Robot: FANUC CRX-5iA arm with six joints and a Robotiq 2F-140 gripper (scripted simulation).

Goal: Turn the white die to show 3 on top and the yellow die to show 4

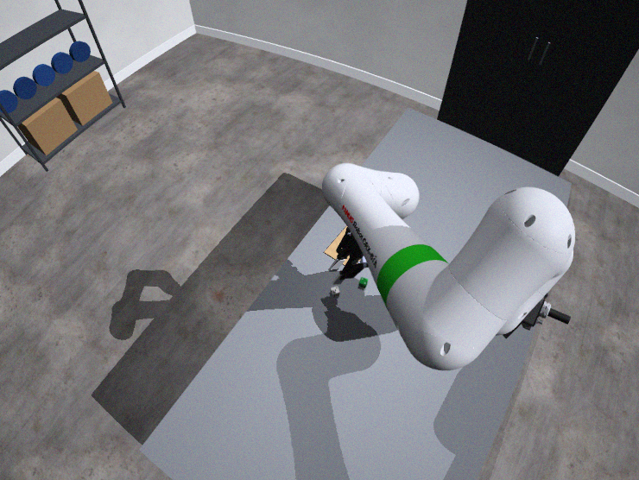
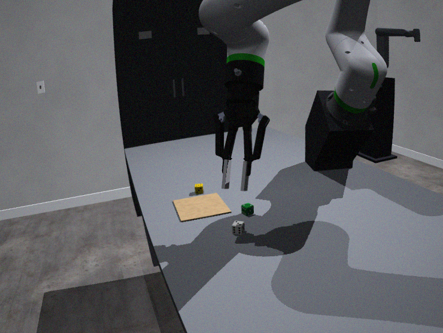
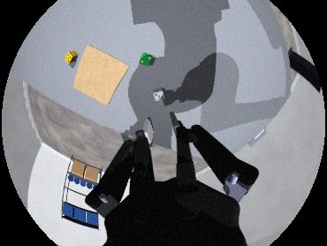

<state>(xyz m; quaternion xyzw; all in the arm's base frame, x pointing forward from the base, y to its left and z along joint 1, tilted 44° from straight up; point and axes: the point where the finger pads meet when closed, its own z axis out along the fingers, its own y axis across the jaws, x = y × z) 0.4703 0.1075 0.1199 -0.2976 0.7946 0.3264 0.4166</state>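
My gripper is now 13 cm above the white die and 1 cm to the right of it. Also, from my hand: tan mat: 17 cm to the right, 14 cm below, 5 cm ahead; green die: 13 cm below, 8 cm to the right, 5 cm behind; yellow die: 28 cm to the right, 13 cm below, 3 cm ahead.
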